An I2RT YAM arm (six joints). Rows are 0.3 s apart.
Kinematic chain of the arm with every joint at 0, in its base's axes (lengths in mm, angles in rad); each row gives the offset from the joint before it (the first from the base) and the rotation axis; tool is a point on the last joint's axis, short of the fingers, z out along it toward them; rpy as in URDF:
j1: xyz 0 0 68 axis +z
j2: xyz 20 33.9 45.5 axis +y
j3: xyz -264 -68.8 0 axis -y
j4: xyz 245 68.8 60 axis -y
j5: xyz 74 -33.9 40.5 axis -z
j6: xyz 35.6 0 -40.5 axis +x
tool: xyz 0 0 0 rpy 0 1.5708 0
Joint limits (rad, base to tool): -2.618..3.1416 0..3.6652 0..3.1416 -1.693..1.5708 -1.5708..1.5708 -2.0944..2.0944
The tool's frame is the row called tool.
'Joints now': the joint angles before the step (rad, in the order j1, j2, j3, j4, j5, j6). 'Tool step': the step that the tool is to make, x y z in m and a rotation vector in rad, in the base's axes. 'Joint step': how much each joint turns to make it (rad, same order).
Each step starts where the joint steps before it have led.
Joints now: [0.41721 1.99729 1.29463 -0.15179 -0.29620 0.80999]
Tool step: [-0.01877 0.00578 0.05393 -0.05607 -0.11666 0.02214]
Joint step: [0.03839 -0.14101 0.01538 -0.08895 0.08430 -0.05824]
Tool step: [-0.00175 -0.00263 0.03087 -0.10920 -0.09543 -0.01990]
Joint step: [0.00614 -0.04626 0.06118 -0.08287 0.11671 -0.08288]
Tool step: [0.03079 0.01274 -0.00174 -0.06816 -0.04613 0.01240]
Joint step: [-0.00153 0.12420 0.15480 -0.02456 0.04608 -0.06892]
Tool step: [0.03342 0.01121 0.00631 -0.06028 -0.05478 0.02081]
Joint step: [-0.00765 0.12890 0.20420 -0.05522 0.03225 -0.07681]
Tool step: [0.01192 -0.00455 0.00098 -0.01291 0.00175 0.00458]
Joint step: [-0.01993 0.03847 0.06458 -0.03377 -0.01074 -0.02460]
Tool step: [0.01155 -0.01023 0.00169 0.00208 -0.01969 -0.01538]
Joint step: [-0.02915 0.02137 0.03367 0.00612 -0.00613 -0.01376]
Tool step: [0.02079 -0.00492 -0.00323 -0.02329 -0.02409 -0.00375]
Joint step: [-0.02458 0.07363 0.09966 -0.01380 0.00458 -0.03684]
